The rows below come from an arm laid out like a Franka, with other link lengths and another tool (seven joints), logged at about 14 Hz.
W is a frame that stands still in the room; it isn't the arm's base.
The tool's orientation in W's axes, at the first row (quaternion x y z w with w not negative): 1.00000 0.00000 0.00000 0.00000
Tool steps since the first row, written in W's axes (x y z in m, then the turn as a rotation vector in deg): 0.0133 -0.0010 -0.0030 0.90 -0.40 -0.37; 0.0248 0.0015 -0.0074 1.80 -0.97 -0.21; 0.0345 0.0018 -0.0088 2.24 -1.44 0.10; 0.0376 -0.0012 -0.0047 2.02 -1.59 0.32; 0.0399 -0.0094 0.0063 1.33 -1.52 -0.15; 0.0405 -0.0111 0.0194 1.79 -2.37 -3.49; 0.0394 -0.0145 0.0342 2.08 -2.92 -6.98; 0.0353 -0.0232 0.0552 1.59 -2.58 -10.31; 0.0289 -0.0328 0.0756 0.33 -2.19 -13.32; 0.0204 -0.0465 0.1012 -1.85 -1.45 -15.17
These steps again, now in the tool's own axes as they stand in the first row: 0.0133 0.0010 0.0030 0.90 0.40 0.37; 0.0248 -0.0015 0.0074 1.80 0.97 0.21; 0.0345 -0.0018 0.0088 2.24 1.44 -0.10; 0.0376 0.0012 0.0047 2.02 1.59 -0.32; 0.0399 0.0094 -0.0063 1.33 1.52 0.15; 0.0405 0.0111 -0.0194 1.79 2.37 3.49; 0.0394 0.0145 -0.0342 2.08 2.92 6.98; 0.0353 0.0232 -0.0552 1.59 2.58 10.31; 0.0289 0.0328 -0.0756 0.33 2.19 13.32; 0.0204 0.0465 -0.1012 -1.85 1.45 15.17
